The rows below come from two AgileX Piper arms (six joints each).
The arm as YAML. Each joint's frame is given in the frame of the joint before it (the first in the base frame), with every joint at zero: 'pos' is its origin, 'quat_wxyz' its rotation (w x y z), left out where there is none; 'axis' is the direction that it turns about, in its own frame. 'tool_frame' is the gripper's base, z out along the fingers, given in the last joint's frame.
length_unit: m
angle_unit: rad
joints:
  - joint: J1
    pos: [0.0, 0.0, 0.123]
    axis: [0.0, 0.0, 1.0]
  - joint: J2
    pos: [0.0, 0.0, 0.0]
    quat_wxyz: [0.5, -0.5, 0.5, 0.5]
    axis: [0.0, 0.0, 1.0]
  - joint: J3
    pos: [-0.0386, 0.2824, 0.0]
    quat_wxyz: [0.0, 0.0, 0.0, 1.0]
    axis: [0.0, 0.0, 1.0]
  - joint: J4
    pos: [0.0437, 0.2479, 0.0]
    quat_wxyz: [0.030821, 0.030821, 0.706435, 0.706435]
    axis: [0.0, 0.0, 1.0]
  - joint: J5
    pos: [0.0, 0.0, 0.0]
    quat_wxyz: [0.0, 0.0, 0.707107, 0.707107]
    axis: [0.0, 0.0, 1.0]
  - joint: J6
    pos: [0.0, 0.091, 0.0]
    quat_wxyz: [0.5, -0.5, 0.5, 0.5]
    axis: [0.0, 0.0, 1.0]
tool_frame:
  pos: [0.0, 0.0, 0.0]
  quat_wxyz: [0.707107, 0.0, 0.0, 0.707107]
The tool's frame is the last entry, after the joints.
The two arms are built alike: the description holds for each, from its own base.
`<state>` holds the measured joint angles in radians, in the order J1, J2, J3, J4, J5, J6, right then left.
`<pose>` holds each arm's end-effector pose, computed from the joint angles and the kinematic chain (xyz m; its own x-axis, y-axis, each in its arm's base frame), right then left.
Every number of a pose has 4 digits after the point.
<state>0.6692 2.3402 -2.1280 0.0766 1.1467 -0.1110 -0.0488 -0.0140 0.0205 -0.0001 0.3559 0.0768</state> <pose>0.3902 0.3168 0.2028 -0.6965 -0.6518 -0.3001 -0.6925 0.7202 0.0430 0.0528 -0.0026 0.1750 -0.2669 0.0898 -0.9595 0.0695 0.9949 0.0737</pose>
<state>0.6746 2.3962 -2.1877 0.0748 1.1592 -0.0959 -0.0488 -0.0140 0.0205 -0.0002 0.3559 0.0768</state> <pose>0.3954 0.3242 0.1907 -0.7044 -0.6475 -0.2909 -0.6864 0.7258 0.0465 0.0528 -0.0026 0.1750 -0.2669 0.0897 -0.9596 0.0695 0.9949 0.0736</pose>
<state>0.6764 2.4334 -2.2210 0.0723 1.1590 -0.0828 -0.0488 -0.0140 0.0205 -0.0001 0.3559 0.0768</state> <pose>0.3993 0.3283 0.1808 -0.7123 -0.6406 -0.2866 -0.6786 0.7330 0.0481 0.0528 -0.0026 0.1750 -0.2669 0.0898 -0.9595 0.0695 0.9949 0.0737</pose>
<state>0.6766 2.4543 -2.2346 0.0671 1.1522 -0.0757 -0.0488 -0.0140 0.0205 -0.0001 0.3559 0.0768</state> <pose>0.4019 0.3299 0.1738 -0.7161 -0.6370 -0.2855 -0.6739 0.7374 0.0450 0.0528 -0.0026 0.1750 -0.2669 0.0898 -0.9595 0.0695 0.9949 0.0737</pose>
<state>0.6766 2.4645 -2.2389 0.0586 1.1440 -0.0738 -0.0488 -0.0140 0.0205 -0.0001 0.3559 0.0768</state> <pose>0.4036 0.3304 0.1699 -0.7149 -0.6375 -0.2872 -0.6733 0.7384 0.0369 0.0528 -0.0026 0.1750 -0.2669 0.0898 -0.9595 0.0695 0.9949 0.0737</pose>
